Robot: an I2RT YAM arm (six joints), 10 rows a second.
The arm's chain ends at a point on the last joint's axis. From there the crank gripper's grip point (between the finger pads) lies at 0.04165 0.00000 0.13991 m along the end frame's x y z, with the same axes.
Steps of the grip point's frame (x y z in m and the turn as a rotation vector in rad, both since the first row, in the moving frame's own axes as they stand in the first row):
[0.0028, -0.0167, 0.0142, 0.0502, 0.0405, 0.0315]
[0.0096, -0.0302, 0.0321, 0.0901, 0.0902, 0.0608]
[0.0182, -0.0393, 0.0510, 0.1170, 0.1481, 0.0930]
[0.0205, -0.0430, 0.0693, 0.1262, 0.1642, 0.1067]
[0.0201, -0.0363, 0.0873, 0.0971, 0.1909, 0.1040]
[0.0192, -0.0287, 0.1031, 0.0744, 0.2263, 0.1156]
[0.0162, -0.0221, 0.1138, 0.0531, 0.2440, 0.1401]
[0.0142, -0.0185, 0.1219, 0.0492, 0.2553, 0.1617]
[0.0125, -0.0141, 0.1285, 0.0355, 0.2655, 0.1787]
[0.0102, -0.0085, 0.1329, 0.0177, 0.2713, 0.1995]
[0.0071, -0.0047, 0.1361, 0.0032, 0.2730, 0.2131]
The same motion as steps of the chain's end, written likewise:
[-0.0029, -0.0111, 0.0161, 0.0502, 0.0405, 0.0315]
[-0.0031, -0.0207, 0.0369, 0.0901, 0.0902, 0.0608]
[-0.0025, -0.0282, 0.0594, 0.1170, 0.1481, 0.0930]
[-0.0024, -0.0316, 0.0788, 0.1262, 0.1642, 0.1067]
[-0.0061, -0.0289, 0.0982, 0.0971, 0.1909, 0.1040]
[-0.0114, -0.0253, 0.1162, 0.0744, 0.2263, 0.1156]
[-0.0164, -0.0232, 0.1280, 0.0531, 0.2440, 0.1401]
[-0.0196, -0.0215, 0.1369, 0.0492, 0.2553, 0.1617]
[-0.0223, -0.0200, 0.1442, 0.0355, 0.2655, 0.1787]
[-0.0249, -0.0181, 0.1490, 0.0177, 0.2713, 0.1995]
[-0.0279, -0.0170, 0.1524, 0.0032, 0.2730, 0.2131]

